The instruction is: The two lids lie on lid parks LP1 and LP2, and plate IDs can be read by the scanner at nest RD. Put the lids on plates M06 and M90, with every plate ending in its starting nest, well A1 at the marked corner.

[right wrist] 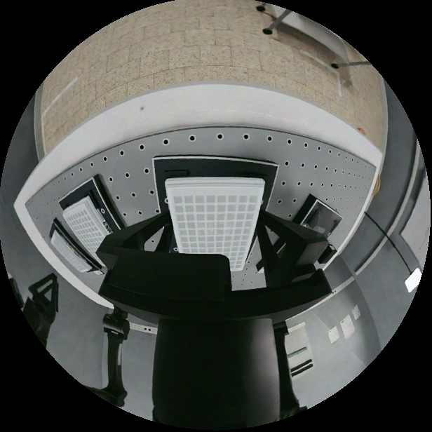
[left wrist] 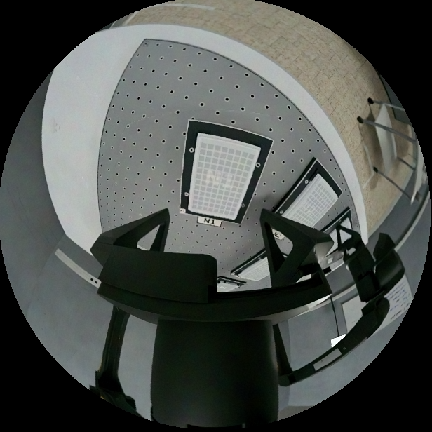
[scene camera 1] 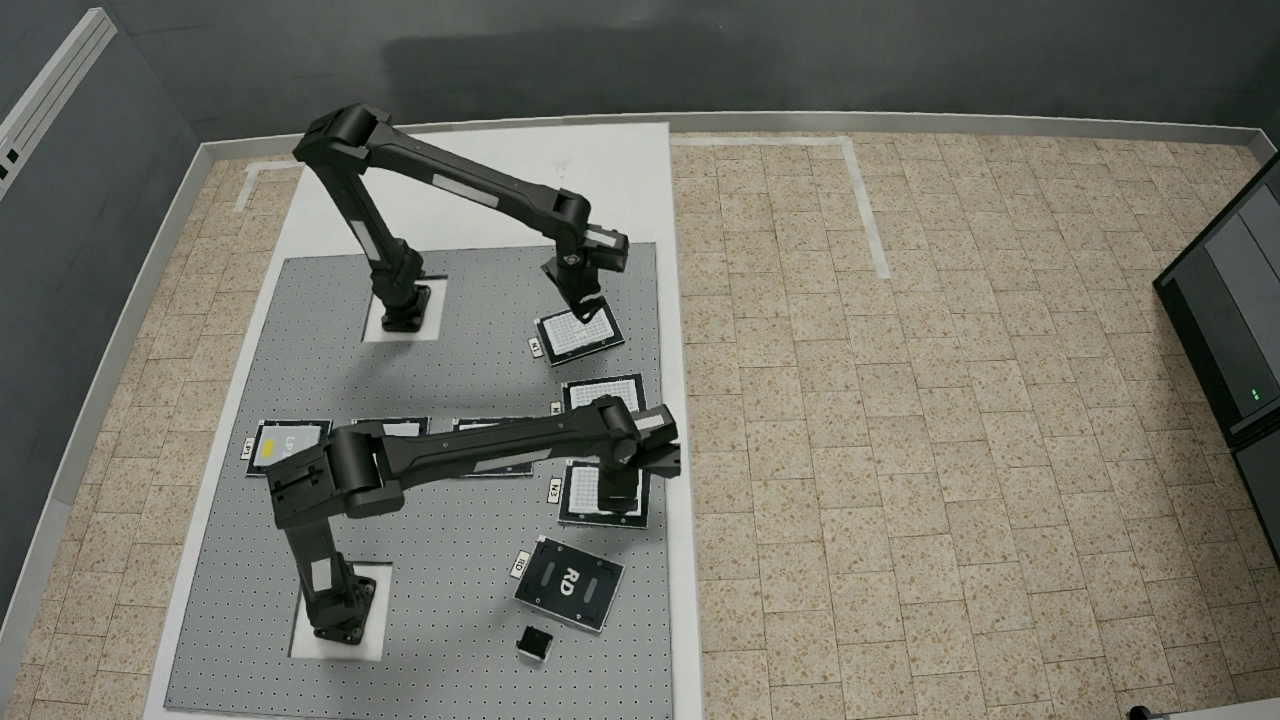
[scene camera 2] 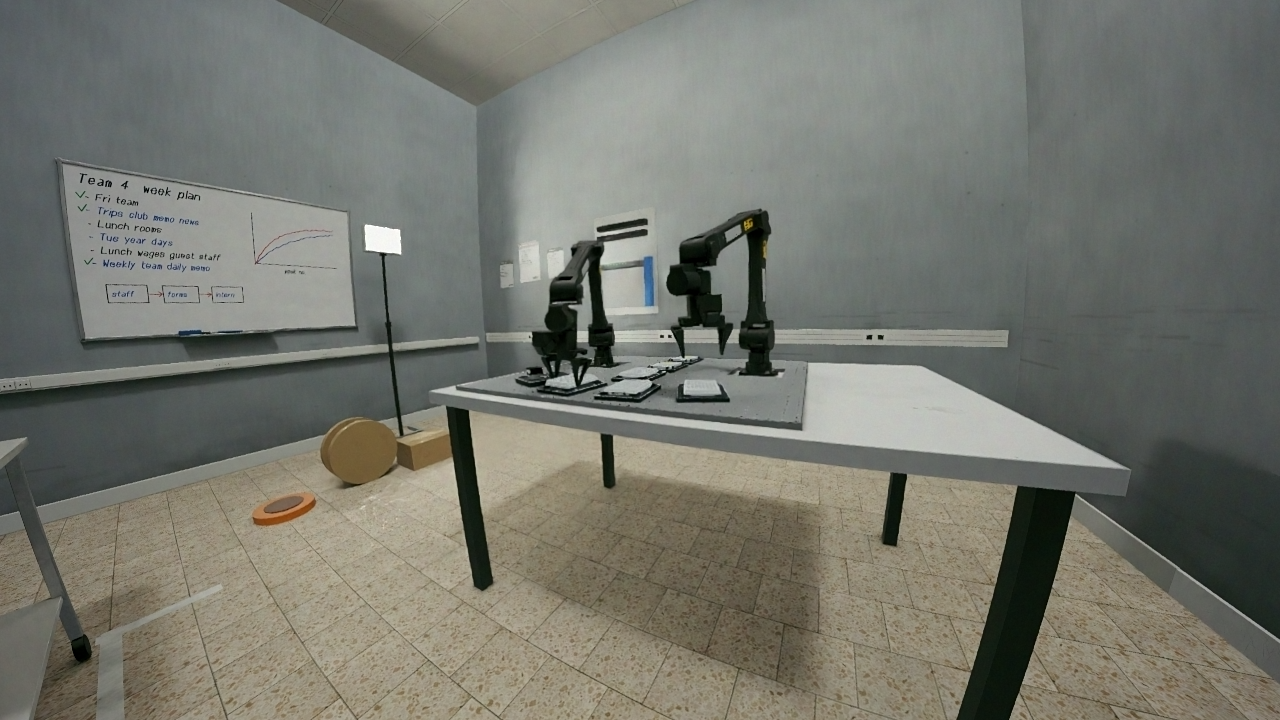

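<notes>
My right gripper is shut on a white well plate, held level slightly above black nest N3. My left gripper is open and empty, above the white plate in nest N1. Another plate sits in nest N2. A clear lid with a yellow patch lies on LP1. The right arm partly hides LP2. Scanner nest RD holds no plate. Plate IDs are unreadable.
A small black device stands beside RD. Another black nest lies partly under the right arm in scene camera 1. The nests stand on a perforated grey board, set on a white table.
</notes>
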